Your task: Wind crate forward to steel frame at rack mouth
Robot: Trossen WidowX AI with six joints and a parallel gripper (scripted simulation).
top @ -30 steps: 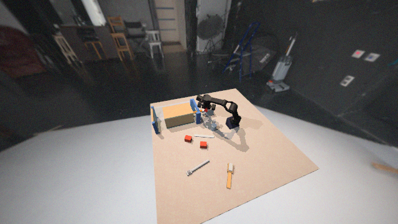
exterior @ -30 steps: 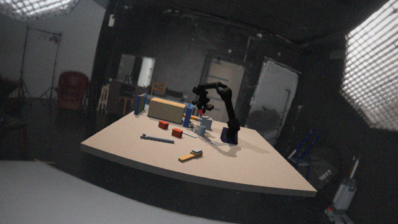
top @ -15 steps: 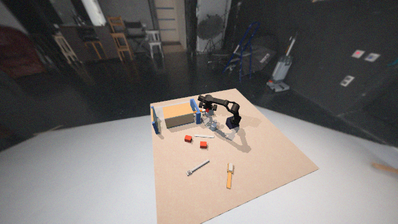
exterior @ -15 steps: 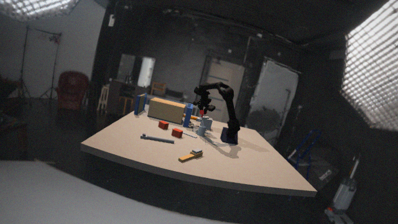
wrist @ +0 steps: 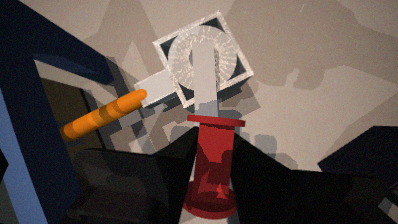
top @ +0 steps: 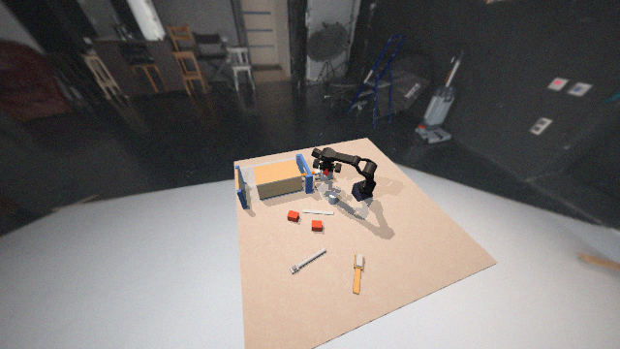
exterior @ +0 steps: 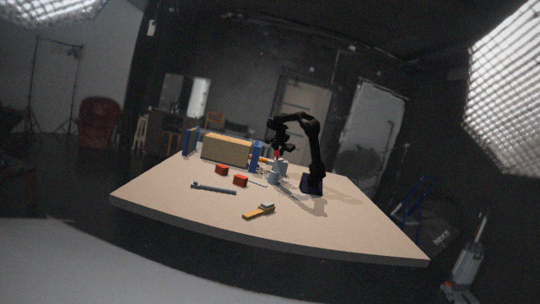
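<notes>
Now: gripper tip 100 mm above the grey winch, 80 mm to the left of it and 60 mm past it. Round my gripper tip: red knob 10 mm to the left, 10 mm ahead; then blue steel frame 120 mm ahead, 100 mm to the right, 30 mm below; then winch handle 30 mm below, 20 mm to the right, 10 mm behind.
</notes>
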